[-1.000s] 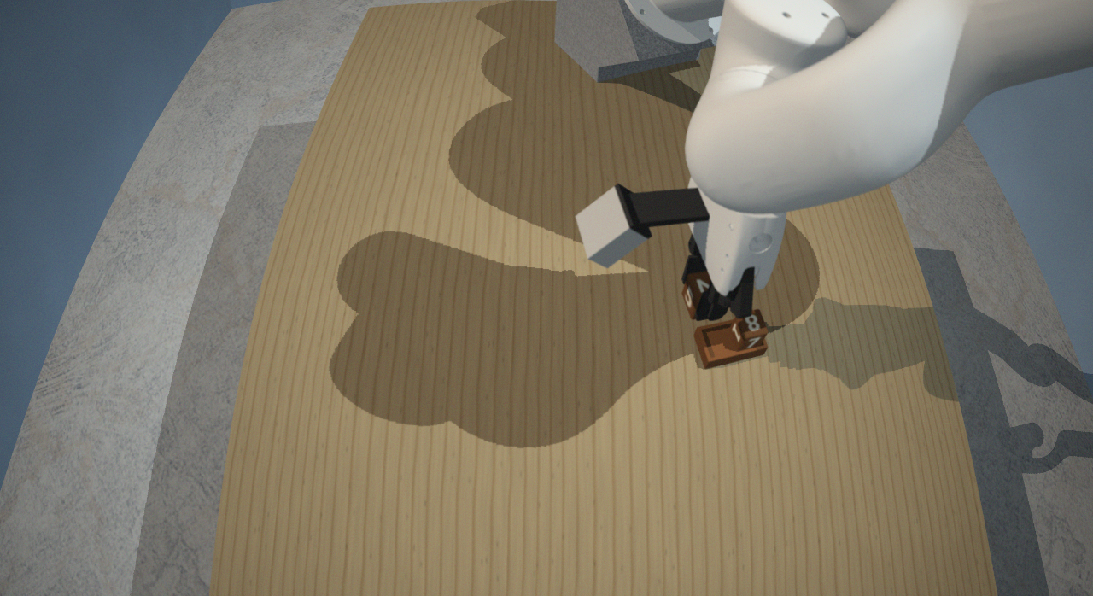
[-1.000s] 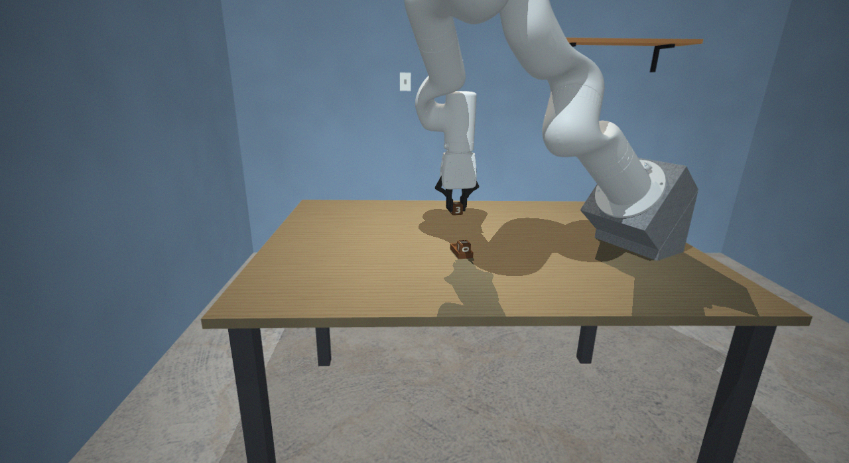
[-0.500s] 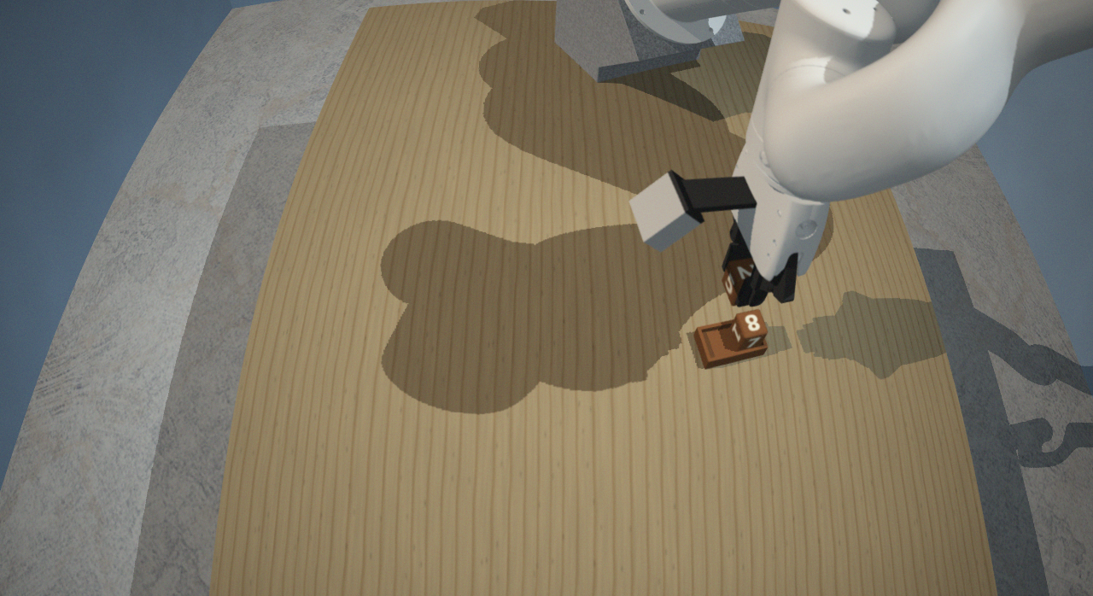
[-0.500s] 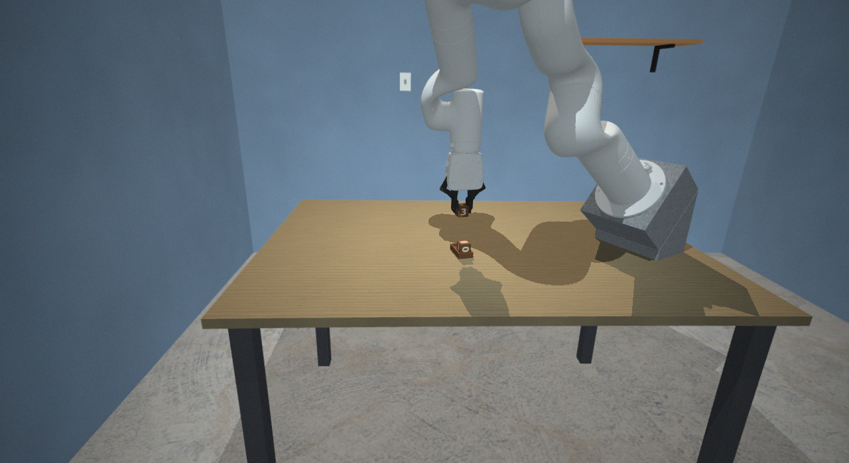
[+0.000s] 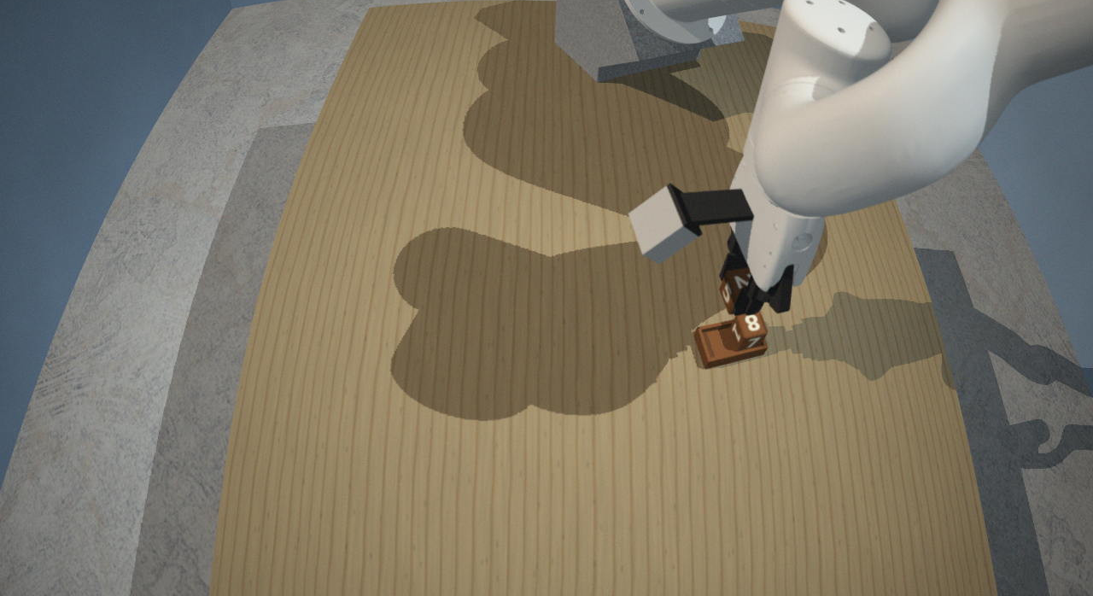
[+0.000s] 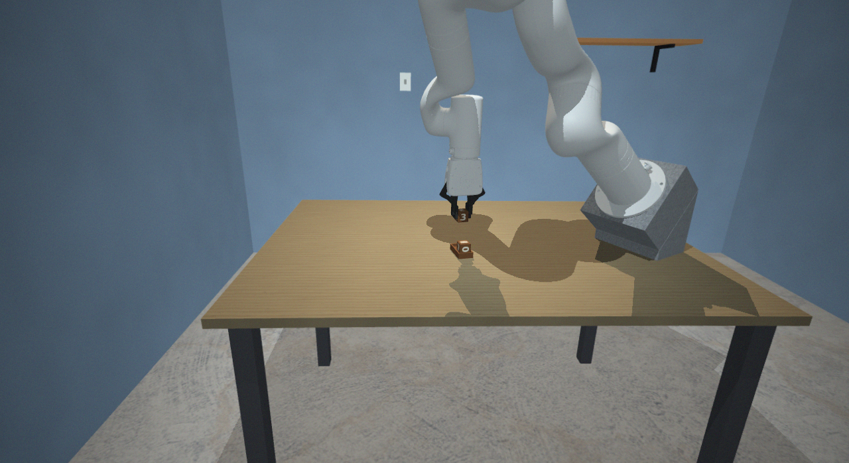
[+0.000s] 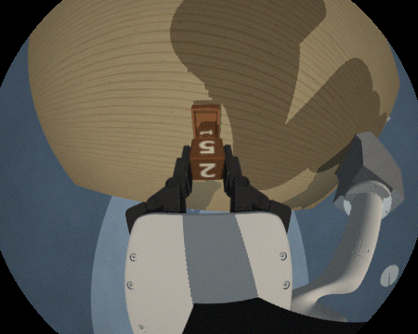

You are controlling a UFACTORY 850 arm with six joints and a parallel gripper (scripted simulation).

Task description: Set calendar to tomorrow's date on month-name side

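Now: the brown tray 20 mm to the left of my hand and 120 mm below it.
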